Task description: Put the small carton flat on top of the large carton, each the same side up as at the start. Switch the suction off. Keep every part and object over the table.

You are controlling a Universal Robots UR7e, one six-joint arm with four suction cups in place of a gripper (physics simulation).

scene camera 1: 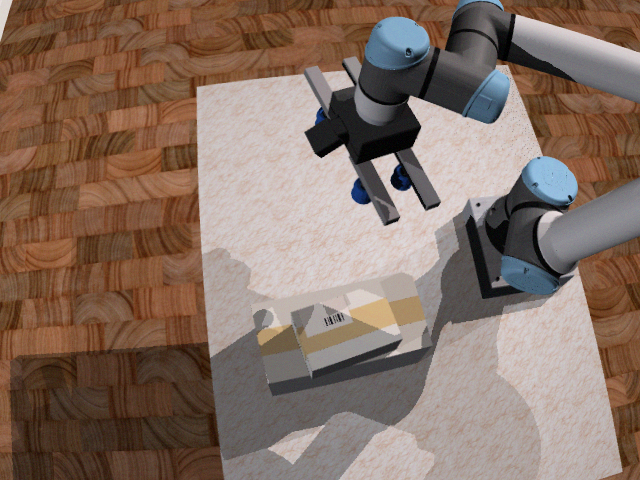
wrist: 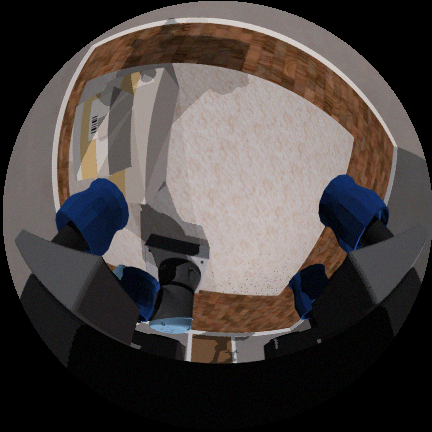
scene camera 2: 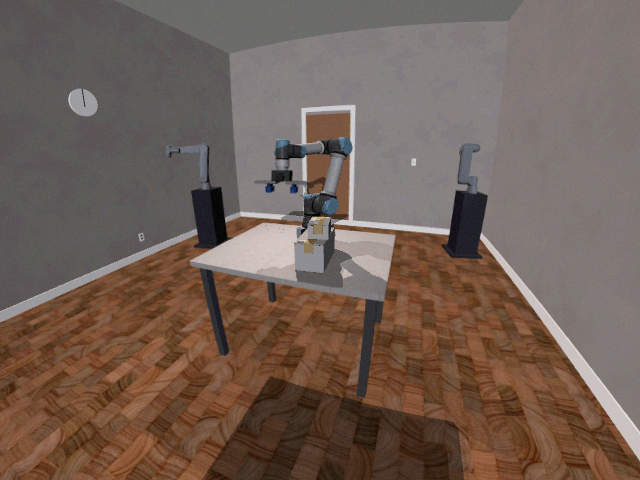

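Where they show: hand, its tool point: [wrist: 224,255] [scene camera 2: 282,192]; arm's base, origin of its link: [wrist: 179,272].
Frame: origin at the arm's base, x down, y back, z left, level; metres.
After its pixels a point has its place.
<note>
The small carton [scene camera 1: 336,345] @[x -0.165, y -0.479, z 0.152 m] [scene camera 2: 318,227] @[x -0.151, y -0.532, z 0.131 m] [wrist: 120,145] @[x -0.124, y -0.420, z 0.071 m] lies flat on top of the large carton [scene camera 1: 281,367] @[x -0.087, y -0.574, z 0.145 m] [scene camera 2: 309,259] @[x -0.003, y -0.600, z 0.095 m] [wrist: 160,115] @[x -0.035, y -0.483, z 0.026 m], turned slightly relative to it. Its barcode label and tan tape strip face up. The large carton sits flat on the table, also with a tan tape strip along its top. My gripper [scene camera 1: 361,147] @[x -0.301, y -0.354, z -0.106 m] [scene camera 2: 281,189] @[x -0.301, y -0.354, z -0.106 m] [wrist: 224,252] @[x -0.301, y -0.354, z -0.106 m], with four blue suction cups, is raised high above the table, off to the side of both cartons. It is open: no carton touches the cups. One cup is mostly hidden in the first scene view.
The pale table [scene camera 1: 248,155] @[x 0.065, y -0.504, z -0.384 m] [scene camera 2: 242,253] @[x 0.065, y -0.425, z -0.360 m] carries the cartons and the arm's base [scene camera 1: 478,248] @[x 0.016, y -0.099, z 0.010 m] [wrist: 172,245] @[x 0.026, y -0.101, z 0.019 m], which stands near the cartons at the table's right side in the first scene view. Two grey arms on dark pedestals [scene camera 2: 209,217] [scene camera 2: 466,222] stand on the floor away from the table.
</note>
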